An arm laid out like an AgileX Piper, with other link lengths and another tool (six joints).
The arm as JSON. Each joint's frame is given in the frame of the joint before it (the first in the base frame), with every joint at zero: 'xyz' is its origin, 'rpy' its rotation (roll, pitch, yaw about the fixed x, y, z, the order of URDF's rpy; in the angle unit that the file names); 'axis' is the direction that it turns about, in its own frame. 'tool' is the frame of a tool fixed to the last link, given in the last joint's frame.
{
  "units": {
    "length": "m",
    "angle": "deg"
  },
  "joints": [
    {
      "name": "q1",
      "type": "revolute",
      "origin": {
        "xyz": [
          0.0,
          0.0,
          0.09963
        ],
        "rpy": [
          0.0,
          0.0,
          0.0
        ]
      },
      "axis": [
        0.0,
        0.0,
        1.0
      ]
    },
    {
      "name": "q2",
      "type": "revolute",
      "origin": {
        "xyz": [
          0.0,
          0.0,
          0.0
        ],
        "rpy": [
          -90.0,
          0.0,
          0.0
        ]
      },
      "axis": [
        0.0,
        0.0,
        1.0
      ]
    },
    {
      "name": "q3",
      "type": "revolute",
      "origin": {
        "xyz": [
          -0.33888,
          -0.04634,
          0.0
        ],
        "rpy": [
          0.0,
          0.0,
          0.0
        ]
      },
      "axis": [
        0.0,
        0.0,
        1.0
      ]
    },
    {
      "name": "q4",
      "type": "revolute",
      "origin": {
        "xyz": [
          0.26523,
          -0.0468,
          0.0
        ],
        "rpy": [
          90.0,
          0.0,
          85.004
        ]
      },
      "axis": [
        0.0,
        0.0,
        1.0
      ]
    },
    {
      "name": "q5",
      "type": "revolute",
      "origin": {
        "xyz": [
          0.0,
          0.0,
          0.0
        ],
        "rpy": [
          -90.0,
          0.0,
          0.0
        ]
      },
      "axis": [
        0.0,
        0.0,
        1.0
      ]
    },
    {
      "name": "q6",
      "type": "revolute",
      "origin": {
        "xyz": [
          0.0,
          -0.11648,
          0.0
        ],
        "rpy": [
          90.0,
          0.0,
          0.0
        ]
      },
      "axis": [
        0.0,
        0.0,
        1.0
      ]
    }
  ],
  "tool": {
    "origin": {
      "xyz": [
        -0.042,
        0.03,
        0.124
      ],
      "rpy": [
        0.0,
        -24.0,
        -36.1
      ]
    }
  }
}
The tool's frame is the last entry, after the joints.
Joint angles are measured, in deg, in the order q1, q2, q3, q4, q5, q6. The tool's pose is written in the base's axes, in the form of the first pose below.
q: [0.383, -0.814, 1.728, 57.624, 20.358, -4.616]
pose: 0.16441 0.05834 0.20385 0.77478 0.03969 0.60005 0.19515
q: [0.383, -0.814, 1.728, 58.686, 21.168, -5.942]
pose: 0.16344 0.06224 0.20348 0.77313 0.03326 0.60094 0.20009
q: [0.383, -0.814, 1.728, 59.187, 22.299, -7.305]
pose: 0.16215 0.06736 0.20191 0.77051 0.02162 0.60370 0.20347
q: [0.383, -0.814, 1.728, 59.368, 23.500, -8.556]
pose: 0.16072 0.07263 0.19983 0.76749 0.00845 0.60702 0.20594
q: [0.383, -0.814, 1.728, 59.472, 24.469, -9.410]
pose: 0.15951 0.07675 0.19808 0.76478 -0.00131 0.60966 0.20839
